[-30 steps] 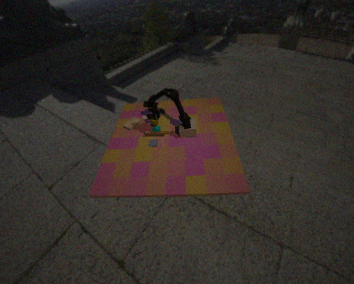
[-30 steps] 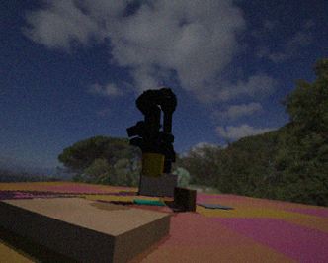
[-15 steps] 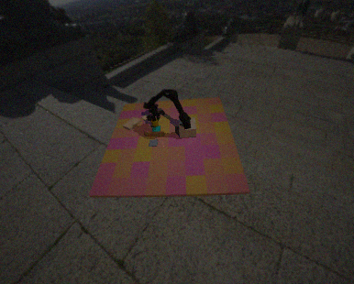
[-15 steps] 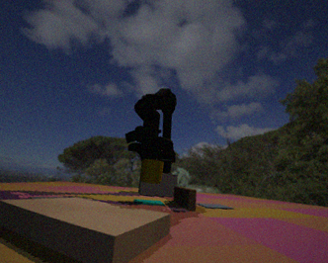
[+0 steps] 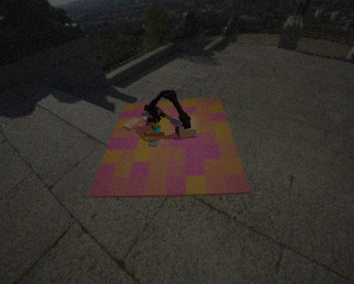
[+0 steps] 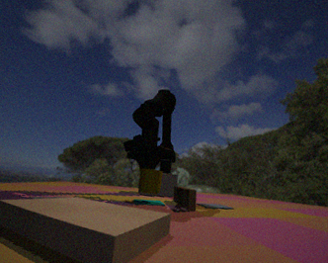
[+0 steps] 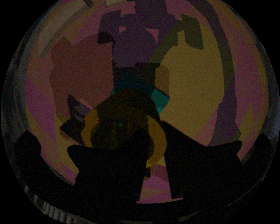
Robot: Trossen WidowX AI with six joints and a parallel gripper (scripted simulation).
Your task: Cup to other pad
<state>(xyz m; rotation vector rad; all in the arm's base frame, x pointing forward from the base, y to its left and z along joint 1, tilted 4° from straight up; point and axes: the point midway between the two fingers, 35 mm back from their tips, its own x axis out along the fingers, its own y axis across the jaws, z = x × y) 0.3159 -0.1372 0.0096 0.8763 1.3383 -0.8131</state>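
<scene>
Right now the teal pad is 7 cm below my gripper tip, 2 cm to the left of it and 2 cm ahead of it. Also, from my gripper tip: yellow cup (2 cm ahead, 1 cm to the left).
</scene>
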